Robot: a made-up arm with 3 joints. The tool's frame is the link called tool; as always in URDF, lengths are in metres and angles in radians.
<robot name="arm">
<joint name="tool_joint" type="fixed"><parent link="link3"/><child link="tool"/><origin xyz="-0.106 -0.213 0.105" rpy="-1.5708 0 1.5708"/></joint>
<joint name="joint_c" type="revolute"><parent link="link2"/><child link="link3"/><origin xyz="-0.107 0.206 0.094" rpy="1.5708 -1.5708 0"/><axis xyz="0 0 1"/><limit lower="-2.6" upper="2.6"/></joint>
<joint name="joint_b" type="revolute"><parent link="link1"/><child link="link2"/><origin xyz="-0.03 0.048 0.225" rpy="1.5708 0 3.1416"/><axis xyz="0 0 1"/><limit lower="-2.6" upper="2.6"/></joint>
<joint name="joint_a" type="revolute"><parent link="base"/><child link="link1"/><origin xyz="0 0 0.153" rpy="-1.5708 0 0"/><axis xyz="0 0 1"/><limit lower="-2.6" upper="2.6"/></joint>
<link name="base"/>
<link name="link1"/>
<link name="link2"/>
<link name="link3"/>
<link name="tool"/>
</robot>
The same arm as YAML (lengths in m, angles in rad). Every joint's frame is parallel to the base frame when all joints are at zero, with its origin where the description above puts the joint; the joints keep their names.
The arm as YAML. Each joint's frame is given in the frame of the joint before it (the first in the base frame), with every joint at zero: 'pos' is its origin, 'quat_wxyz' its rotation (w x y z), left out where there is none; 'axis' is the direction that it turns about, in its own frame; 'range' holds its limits. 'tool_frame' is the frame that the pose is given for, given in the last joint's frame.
length_unit: m
angle_unit: rad
joints:
  - joint: joint_a
    pos: [0.0, 0.0, 0.153]
    axis: [0.0, 1.0, 0.0]
    range: [-2.6, 2.6]
  - joint: joint_b
    pos: [-0.03, 0.225, -0.048]
    axis: [0.0, 0.0, -1.0]
    range: [-2.6, 2.6]
  - joint: joint_c
    pos: [0.107, 0.206, -0.094]
    axis: [0.0, -1.0, 0.0]
    range: [-2.6, 2.6]
tool_frame:
  pos: [-0.213, -0.105, 0.106]
  quat_wxyz: [1.0, -0.000006, 0.0, -0.000002]

